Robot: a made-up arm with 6 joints. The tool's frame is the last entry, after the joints.
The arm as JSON. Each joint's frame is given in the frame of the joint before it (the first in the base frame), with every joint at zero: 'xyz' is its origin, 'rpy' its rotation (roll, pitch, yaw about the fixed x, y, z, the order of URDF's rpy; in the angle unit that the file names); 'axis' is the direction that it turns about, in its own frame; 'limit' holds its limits. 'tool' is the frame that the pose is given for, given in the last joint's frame.
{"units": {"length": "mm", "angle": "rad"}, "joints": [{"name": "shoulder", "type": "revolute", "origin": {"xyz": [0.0, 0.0, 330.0], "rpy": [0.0, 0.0, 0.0]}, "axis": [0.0, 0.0, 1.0], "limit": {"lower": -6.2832, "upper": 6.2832}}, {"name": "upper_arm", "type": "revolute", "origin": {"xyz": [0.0, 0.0, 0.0], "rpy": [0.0, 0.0, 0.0]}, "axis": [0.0, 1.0, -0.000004], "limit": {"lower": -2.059, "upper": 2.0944}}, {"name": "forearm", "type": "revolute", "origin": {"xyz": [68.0, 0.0, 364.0], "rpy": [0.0, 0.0, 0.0]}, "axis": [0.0, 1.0, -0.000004], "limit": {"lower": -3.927, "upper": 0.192}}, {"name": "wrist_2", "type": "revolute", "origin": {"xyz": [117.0, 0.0, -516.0], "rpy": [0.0, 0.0, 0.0]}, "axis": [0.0, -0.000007, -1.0], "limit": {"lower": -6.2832, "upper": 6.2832}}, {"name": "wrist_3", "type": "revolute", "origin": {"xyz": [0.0, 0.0, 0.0], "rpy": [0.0, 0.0, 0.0]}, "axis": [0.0, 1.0, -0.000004], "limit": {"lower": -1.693, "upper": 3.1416}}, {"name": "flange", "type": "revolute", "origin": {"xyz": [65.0, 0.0, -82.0], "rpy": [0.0, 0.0, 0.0]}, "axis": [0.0, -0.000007, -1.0], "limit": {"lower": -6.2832, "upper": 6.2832}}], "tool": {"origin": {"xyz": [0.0, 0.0, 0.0], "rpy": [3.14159, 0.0, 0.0]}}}
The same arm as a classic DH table. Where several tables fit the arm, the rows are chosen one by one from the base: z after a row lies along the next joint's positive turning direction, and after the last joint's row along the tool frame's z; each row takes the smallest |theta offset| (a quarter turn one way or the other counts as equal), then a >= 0, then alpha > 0; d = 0 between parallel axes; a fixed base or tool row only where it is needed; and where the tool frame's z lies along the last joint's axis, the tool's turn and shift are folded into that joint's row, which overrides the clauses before.
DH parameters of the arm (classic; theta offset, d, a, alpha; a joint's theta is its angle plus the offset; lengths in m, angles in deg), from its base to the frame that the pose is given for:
shoulder: 0 0.33 0 -90
upper_arm: -79.42 0 0.3703 0
forearm: 79.42 0 0.117 -90
wrist_2: 0 0.516 0 90
wrist_3: 0 0 0.065 -90
flange: 0 0.082 0 0
Joint limits (deg, base to tool): -360..360 -117.97..120 -225..11 -360..360 -97..180 -360..360

